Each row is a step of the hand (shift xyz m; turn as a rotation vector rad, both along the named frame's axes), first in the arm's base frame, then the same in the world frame.
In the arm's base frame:
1: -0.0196 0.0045 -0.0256 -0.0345 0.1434 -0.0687
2: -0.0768 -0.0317 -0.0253 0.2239 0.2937 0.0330
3: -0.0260 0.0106 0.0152 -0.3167 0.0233 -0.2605
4: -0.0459 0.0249 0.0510 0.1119 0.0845 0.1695
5: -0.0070 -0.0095 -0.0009 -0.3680 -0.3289 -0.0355
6: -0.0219 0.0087 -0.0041 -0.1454 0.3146 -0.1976
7: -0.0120 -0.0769 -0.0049 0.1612 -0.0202 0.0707
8: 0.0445 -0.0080 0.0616 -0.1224 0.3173 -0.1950
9: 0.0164 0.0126 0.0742 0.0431 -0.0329 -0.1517
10: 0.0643 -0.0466 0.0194 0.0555 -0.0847 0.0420
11: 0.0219 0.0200 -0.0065 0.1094 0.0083 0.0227
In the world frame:
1: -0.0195 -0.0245 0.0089 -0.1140 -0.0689 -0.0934
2: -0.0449 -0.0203 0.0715 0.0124 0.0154 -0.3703
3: -0.0267 0.0165 0.0058 -0.2807 -0.2422 0.1768
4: -0.0499 0.0532 0.0040 0.0482 0.1614 -0.1415
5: -0.0002 -0.0003 0.0118 -0.1091 -0.0090 0.4826
6: -0.0230 -0.0030 0.0058 -0.3086 -0.1939 -0.1624
7: 0.0348 -0.0030 0.0697 0.1454 0.0616 -0.0803
8: 0.0431 0.0591 -0.0222 -0.2913 -0.1926 -0.1781
9: 0.0088 0.0729 -0.0232 0.0484 -0.1534 0.0088
10: 0.0801 0.0164 -0.0003 0.0959 0.0401 0.0348
11: 0.0059 -0.0081 -0.0287 0.0849 0.0162 -0.0712

